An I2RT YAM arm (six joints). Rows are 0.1 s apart.
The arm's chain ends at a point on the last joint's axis. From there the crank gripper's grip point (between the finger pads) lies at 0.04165 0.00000 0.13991 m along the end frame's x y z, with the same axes.
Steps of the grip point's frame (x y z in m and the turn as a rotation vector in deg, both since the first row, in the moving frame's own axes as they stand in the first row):
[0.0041 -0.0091 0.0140 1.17 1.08 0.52]
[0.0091 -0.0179 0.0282 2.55 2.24 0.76]
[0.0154 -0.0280 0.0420 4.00 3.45 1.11]
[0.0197 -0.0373 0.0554 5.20 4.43 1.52]
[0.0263 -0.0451 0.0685 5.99 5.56 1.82]
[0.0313 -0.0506 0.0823 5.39 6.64 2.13]
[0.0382 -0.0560 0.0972 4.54 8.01 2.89]
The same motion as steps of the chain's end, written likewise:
[0.0015 -0.0066 0.0148 1.17 1.08 0.52]
[0.0036 -0.0123 0.0301 2.55 2.24 0.76]
[0.0070 -0.0192 0.0451 4.00 3.45 1.11]
[0.0089 -0.0260 0.0596 5.20 4.43 1.52]
[0.0128 -0.0323 0.0739 5.99 5.56 1.82]
[0.0152 -0.0396 0.0886 5.39 6.64 2.13]
[0.0189 -0.0478 0.1047 4.54 8.01 2.89]

